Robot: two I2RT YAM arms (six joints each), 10 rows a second.
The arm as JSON. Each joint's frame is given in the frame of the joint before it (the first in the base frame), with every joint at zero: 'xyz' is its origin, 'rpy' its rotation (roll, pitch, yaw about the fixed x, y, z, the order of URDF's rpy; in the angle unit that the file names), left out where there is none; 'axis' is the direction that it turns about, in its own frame. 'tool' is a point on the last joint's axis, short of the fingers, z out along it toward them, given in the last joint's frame.
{
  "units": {
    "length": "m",
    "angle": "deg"
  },
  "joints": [
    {
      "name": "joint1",
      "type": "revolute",
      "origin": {
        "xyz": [
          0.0,
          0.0,
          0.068
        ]
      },
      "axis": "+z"
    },
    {
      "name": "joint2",
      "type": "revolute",
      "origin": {
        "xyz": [
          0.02,
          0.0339,
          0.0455
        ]
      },
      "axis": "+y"
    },
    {
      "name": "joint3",
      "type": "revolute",
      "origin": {
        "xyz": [
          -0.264,
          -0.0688,
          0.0
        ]
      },
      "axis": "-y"
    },
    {
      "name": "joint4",
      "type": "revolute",
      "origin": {
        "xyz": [
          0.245,
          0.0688,
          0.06
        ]
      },
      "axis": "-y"
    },
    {
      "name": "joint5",
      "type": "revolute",
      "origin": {
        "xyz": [
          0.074,
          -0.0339,
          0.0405
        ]
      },
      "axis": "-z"
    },
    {
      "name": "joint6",
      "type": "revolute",
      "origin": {
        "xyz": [
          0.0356,
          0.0,
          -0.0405
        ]
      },
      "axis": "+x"
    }
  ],
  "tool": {
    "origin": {
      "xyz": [
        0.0,
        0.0,
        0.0
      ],
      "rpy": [
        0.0,
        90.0,
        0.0
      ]
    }
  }
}
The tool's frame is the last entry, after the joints.
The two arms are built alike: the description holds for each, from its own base.
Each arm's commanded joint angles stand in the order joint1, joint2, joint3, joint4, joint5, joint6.
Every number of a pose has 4 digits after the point.
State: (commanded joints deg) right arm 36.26 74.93 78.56 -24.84 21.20 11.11; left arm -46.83 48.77 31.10 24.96 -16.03 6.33
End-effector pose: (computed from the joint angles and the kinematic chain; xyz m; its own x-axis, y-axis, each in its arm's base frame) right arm 0.2431 0.1623 0.4050 -0.3401 -0.0267 -0.9400 -0.2181 0.9746 0.0513; left arm 0.1474 -0.1428 0.3086 0.1429 0.0025 -0.9897 0.5009 0.8623 0.0745
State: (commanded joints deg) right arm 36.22 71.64 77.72 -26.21 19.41 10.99; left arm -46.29 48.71 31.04 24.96 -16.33 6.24
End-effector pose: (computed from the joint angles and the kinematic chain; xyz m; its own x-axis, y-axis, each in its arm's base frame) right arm 0.2289 0.1530 0.4127 -0.3308 -0.0194 -0.9435 -0.2470 0.9667 0.0667; left arm 0.1487 -0.1411 0.3084 0.1416 0.0028 -0.9899 0.4885 0.8696 0.0723
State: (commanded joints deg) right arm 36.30 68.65 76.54 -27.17 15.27 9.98; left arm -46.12 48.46 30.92 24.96 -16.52 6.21
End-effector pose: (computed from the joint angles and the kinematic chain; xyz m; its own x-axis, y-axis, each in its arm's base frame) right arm 0.2156 0.1467 0.4167 -0.3263 -0.0323 -0.9447 -0.3190 0.9445 0.0779; left arm 0.1486 -0.1399 0.3084 0.1426 0.0013 -0.9898 0.4830 0.8728 0.0708
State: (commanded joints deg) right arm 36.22 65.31 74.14 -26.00 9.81 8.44; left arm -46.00 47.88 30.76 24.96 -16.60 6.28
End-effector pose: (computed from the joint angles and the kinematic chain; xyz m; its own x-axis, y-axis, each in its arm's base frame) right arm 0.2027 0.1410 0.4181 -0.3018 -0.0417 -0.9525 -0.4111 0.9071 0.0905; left arm 0.1475 -0.1381 0.3093 0.1481 -0.0024 -0.9890 0.4794 0.8748 0.0696
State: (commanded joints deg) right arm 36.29 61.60 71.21 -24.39 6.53 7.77; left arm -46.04 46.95 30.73 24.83 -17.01 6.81
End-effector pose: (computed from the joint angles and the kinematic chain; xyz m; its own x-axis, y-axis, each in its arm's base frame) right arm 0.1892 0.1339 0.4179 -0.2713 -0.0325 -0.9620 -0.4670 0.8783 0.1020; left arm 0.1454 -0.1357 0.3118 0.1610 -0.0036 -0.9869 0.4718 0.8786 0.0738
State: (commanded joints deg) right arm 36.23 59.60 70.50 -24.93 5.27 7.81; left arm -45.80 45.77 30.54 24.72 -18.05 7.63
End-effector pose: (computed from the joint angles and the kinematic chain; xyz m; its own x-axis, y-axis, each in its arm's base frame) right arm 0.1809 0.1285 0.4199 -0.2639 -0.0256 -0.9642 -0.4853 0.8674 0.1098; left arm 0.1434 -0.1317 0.3140 0.1761 -0.0001 -0.9844 0.4492 0.8898 0.0803
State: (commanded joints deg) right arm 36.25 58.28 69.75 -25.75 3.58 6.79; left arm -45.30 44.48 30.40 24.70 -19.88 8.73
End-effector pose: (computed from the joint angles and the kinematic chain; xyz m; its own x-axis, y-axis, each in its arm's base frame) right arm 0.1751 0.1256 0.4186 -0.2615 -0.0454 -0.9641 -0.5140 0.8520 0.0993; left arm 0.1419 -0.1262 0.3169 0.1939 0.0070 -0.9810 0.4087 0.9085 0.0872
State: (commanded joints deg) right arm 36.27 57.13 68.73 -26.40 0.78 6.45; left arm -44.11 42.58 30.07 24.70 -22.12 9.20
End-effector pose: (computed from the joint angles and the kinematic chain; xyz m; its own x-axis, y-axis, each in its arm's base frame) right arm 0.1701 0.1242 0.4153 -0.2699 -0.0587 -0.9611 -0.5541 0.8258 0.1052; left arm 0.1403 -0.1173 0.3202 0.2105 0.0022 -0.9776 0.3514 0.9330 0.0778
